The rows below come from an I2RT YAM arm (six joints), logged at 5 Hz.
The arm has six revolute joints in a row. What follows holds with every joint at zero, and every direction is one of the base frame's.
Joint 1 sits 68 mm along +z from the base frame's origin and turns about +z.
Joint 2 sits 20 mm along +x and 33.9 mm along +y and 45.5 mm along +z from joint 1 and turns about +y.
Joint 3 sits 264 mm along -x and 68.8 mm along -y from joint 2 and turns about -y.
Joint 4 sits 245 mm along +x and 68.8 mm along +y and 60 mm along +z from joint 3 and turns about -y.
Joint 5 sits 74 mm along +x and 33.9 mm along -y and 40.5 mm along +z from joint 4 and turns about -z.
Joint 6 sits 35.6 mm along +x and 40.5 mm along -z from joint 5 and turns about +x.
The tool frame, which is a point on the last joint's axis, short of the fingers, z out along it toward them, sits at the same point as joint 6; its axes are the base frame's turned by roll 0, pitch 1.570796 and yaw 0 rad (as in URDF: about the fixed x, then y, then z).
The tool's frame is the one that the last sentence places.
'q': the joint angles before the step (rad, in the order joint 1, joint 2, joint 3, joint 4, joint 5, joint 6). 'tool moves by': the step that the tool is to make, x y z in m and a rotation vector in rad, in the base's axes. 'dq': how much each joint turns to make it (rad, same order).
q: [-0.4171, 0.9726, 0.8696, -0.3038, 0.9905, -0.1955]
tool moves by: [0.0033, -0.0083, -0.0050, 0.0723, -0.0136, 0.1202]
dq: [-0.0480, 0.0151, -0.0002, -0.0002, -0.1827, -0.0041]
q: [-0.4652, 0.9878, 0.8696, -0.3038, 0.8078, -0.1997]
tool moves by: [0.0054, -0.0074, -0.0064, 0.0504, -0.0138, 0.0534]
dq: [-0.0300, 0.0308, -0.0002, 0.0092, -0.0971, 0.0157]
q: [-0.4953, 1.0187, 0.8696, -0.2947, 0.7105, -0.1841]
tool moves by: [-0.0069, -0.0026, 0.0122, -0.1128, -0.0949, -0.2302]
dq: [0.0002, -0.0113, -0.0001, 0.0839, 0.2333, 0.0574]
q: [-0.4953, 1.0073, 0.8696, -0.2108, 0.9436, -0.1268]
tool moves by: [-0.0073, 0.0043, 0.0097, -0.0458, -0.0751, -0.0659]
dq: [0.0083, -0.0337, 0.0004, 0.0262, 0.0720, 0.0332]
